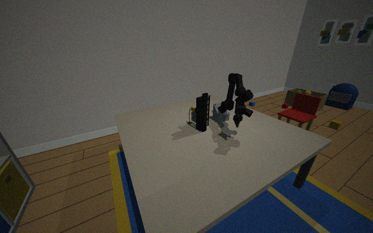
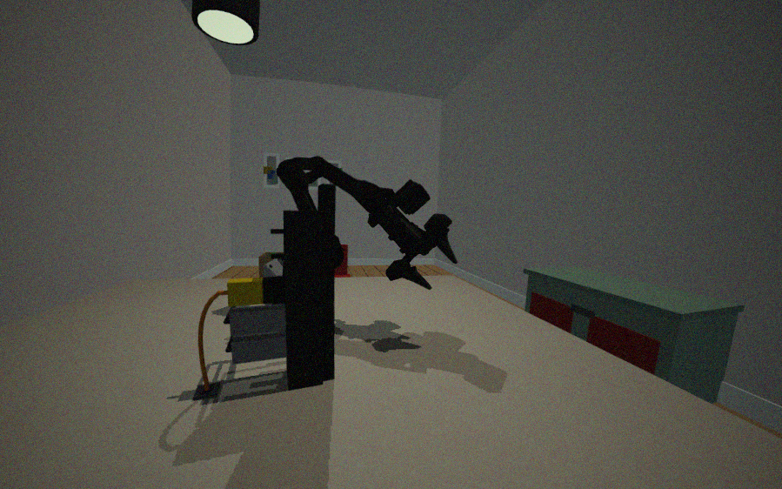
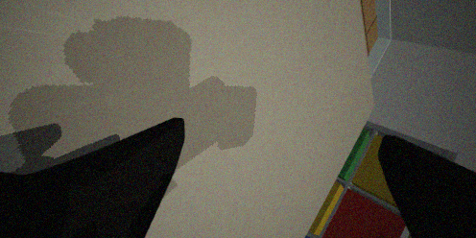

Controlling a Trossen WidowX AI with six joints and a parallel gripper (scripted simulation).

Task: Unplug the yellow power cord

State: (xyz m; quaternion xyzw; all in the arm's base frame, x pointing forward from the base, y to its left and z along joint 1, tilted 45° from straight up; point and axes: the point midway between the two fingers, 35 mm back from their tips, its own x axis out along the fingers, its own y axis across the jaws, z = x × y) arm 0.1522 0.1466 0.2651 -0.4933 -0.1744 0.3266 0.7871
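My gripper tip is now 70 mm short of the yellow plug, 350 mm to the left of it and 20 mm below it.
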